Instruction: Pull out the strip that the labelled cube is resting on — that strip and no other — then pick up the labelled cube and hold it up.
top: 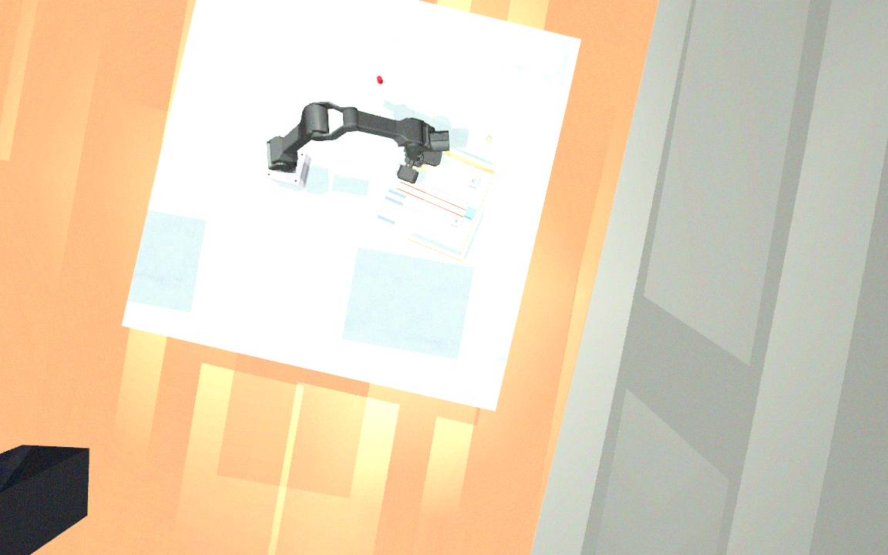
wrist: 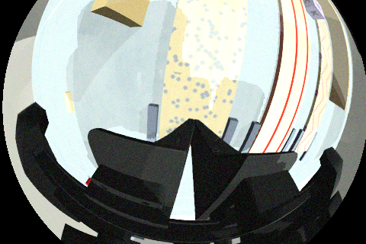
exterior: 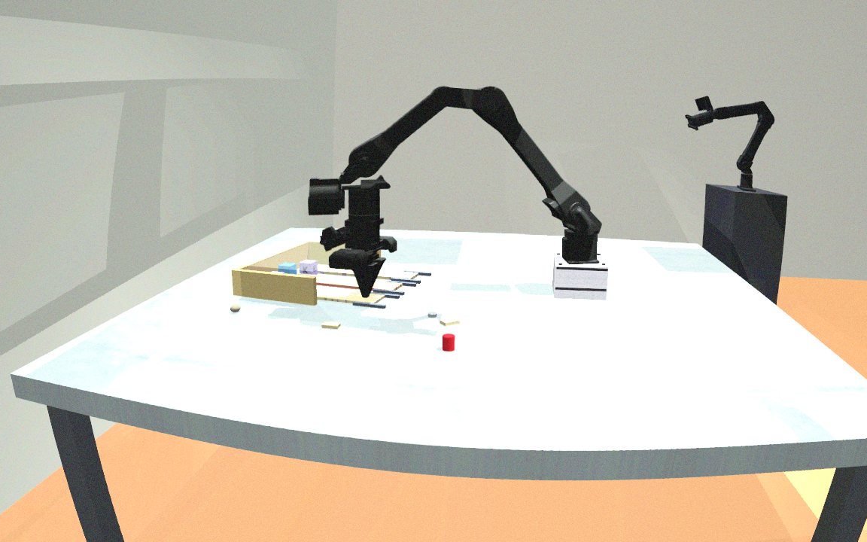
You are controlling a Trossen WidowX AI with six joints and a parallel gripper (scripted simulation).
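My gripper tip is now 12 cm past the grey disc and 10 cm to the right of it. The rest, counted from my gripper tip: cream dotted strip 9 cm ahead, 3 cm to the right; red cylinder 14 cm behind, 26 cm to the left.
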